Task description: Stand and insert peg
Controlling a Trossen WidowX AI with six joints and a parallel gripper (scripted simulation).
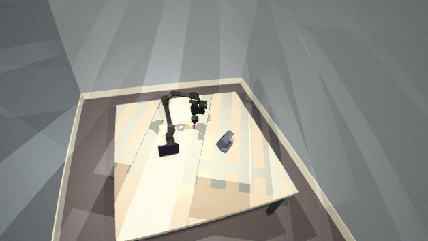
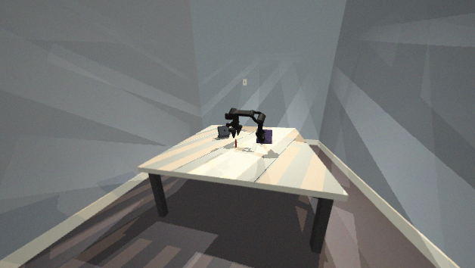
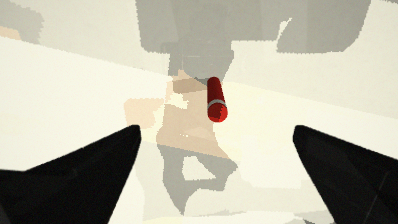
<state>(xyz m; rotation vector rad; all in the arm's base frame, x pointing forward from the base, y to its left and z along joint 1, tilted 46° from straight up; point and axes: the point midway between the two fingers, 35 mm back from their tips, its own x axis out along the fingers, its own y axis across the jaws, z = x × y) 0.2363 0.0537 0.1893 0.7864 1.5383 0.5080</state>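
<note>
Now: the red peg 50 mm below my gripper tip. Also, from my gripper tip: sloped panel: 200 mm ahead, 250 mm to the right, 20 mm below.
</note>
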